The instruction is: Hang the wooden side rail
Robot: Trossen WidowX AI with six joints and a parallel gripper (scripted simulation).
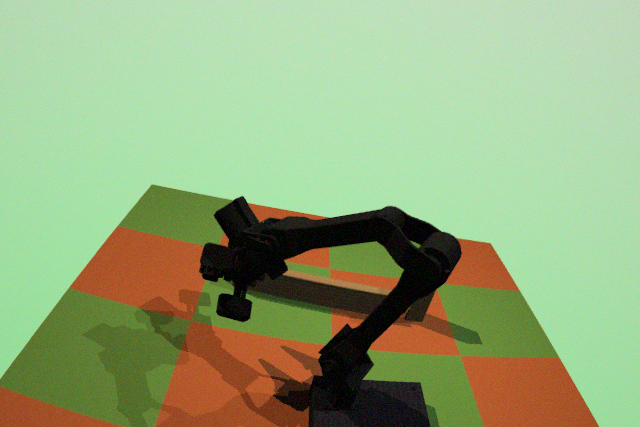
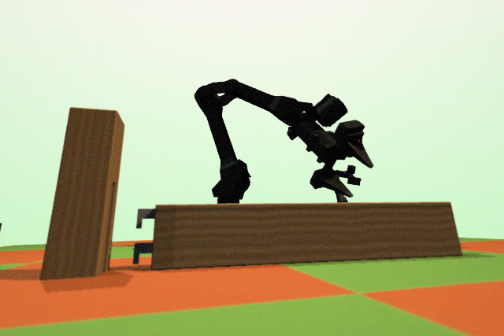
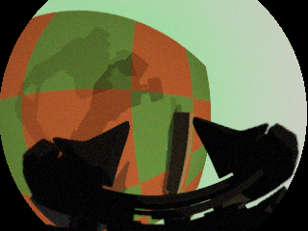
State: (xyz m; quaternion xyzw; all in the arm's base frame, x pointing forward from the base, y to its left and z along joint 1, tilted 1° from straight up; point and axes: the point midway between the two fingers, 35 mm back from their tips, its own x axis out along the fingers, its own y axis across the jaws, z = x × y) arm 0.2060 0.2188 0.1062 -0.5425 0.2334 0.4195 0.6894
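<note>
My gripper tip is 110 mm short of the headboard post, 480 mm to the left of it and 40 mm above it.
</note>
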